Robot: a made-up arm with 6 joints. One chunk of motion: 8 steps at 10 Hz.
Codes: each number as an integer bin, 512 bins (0 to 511) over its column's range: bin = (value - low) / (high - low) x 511, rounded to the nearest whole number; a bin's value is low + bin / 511 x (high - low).
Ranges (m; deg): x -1.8..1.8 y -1.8..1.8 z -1.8..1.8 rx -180..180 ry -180..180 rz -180..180
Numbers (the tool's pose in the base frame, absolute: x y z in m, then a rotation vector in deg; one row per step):
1: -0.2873 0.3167 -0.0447 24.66 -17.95 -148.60
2: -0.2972 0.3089 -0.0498 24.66 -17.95 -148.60
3: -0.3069 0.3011 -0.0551 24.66 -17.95 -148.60
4: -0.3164 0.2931 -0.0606 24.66 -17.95 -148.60
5: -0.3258 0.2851 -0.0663 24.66 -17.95 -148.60
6: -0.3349 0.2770 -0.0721 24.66 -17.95 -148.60
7: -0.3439 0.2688 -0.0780 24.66 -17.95 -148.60
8: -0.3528 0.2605 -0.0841 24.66 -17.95 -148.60
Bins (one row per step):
1: 215 300 249 291 230 45
2: 213 299 248 291 230 45
3: 212 298 248 291 230 45
4: 211 297 247 291 230 45
5: 209 296 246 291 230 45
6: 208 295 245 291 230 45
7: 207 294 244 291 230 45
8: 205 292 244 291 230 45

